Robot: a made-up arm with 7 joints. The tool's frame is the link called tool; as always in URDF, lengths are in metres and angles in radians. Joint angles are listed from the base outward.
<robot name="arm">
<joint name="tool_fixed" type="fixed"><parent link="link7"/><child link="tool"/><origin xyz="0 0 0" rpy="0 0 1.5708"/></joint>
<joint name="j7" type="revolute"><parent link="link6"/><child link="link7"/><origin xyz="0.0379 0 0" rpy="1.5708 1.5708 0"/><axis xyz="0 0 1"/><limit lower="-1.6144" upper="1.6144"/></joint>
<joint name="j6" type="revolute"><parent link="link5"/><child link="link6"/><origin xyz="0 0 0.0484" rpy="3.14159 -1.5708 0"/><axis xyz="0 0 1"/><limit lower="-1.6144" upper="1.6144"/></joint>
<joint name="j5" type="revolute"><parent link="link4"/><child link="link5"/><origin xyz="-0.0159 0.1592 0.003" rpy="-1.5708 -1.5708 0"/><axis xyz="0 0 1"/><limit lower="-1.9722" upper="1.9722"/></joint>
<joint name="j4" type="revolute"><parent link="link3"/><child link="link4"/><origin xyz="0 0.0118 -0.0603" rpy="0 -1.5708 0"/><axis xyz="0 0 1"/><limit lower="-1.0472" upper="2.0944"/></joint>
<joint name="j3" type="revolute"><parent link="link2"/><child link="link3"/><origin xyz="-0.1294 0.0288 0" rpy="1.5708 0 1.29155"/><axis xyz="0 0 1"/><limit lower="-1.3" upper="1.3"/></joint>
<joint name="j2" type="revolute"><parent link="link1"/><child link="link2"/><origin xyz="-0.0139 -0.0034 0.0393" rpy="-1.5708 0 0.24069"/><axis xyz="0 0 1"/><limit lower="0" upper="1.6"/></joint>
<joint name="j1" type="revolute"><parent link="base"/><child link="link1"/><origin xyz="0 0 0" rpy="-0.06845 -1.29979 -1.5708"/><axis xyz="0 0 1"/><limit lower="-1.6" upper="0.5"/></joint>
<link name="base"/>
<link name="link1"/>
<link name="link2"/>
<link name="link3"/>
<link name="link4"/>
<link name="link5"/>
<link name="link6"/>
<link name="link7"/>
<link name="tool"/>
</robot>
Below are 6 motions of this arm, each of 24 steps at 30 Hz.
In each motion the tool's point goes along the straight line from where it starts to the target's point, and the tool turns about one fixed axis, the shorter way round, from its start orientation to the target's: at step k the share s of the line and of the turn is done. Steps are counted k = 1, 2, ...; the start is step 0. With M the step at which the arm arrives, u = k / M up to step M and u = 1 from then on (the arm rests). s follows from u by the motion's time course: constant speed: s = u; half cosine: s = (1 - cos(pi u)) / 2; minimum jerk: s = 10 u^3 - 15 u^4 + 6 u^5.
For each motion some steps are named. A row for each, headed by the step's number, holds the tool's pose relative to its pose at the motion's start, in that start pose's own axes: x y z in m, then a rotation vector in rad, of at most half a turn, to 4 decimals.
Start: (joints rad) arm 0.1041 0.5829 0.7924 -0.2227 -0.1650 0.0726 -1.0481
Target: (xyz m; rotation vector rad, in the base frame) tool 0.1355 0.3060 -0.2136 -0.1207 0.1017 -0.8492
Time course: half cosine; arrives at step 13
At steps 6, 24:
6: 0.0097 -0.0235 -0.0513 -0.2346 -0.1509 -0.2019
24: 0.0220 -0.0534 -0.1166 -0.5336 -0.3431 -0.4591

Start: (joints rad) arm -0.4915 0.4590 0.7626 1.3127 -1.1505 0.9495 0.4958
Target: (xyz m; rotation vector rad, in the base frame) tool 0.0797 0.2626 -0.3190 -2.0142 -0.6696 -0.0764
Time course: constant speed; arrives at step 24
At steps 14, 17, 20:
14: -0.0293 0.0473 0.0056 -0.2459 -0.1591 -1.1584
17: -0.0356 0.0574 0.0068 -0.2986 -0.1932 -1.4066
20: -0.0419 0.0675 0.0080 -0.3513 -0.2273 -1.6549

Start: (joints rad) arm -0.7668 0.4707 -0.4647 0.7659 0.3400 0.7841 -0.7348
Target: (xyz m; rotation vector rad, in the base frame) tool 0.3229 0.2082 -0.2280 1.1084 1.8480 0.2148
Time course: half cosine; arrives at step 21
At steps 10, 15, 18, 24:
10: -0.0096 0.0305 -0.0323 -0.0600 0.3620 0.1826
15: -0.0168 0.0535 -0.0566 -0.1052 0.6352 0.3204
18: -0.0196 0.0626 -0.0663 -0.1232 0.7438 0.3752
24: -0.0207 0.0659 -0.0698 -0.1296 0.7826 0.3947

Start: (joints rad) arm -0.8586 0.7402 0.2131 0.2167 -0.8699 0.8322 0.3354
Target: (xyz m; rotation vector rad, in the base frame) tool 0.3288 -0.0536 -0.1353 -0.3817 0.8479 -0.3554
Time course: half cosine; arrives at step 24
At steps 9, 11, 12, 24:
9: -0.0069 -0.0634 -0.0522 -0.0109 0.1890 -0.1664
11: -0.0097 -0.0894 -0.0735 -0.0153 0.2662 -0.2343
12: -0.0112 -0.1028 -0.0845 -0.0176 0.3061 -0.2695
24: -0.0224 -0.2056 -0.1691 -0.0352 0.6123 -0.5390

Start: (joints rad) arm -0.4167 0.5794 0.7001 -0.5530 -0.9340 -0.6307 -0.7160
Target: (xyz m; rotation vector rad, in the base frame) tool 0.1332 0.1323 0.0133 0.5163 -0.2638 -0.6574
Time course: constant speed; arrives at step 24
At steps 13, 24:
13: 0.0028 -0.0414 0.0183 -0.2177 0.6492 -0.2130
24: 0.0052 -0.0765 0.0337 -0.4019 1.1985 -0.3931

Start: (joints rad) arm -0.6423 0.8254 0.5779 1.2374 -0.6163 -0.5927 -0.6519
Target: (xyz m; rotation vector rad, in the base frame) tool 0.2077 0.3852 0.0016 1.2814 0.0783 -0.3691
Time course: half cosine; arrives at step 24
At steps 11, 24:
11: 0.0222 0.0071 0.0805 0.5252 0.0370 -0.3628
24: 0.0511 0.0163 0.1852 1.2082 0.0852 -0.8346

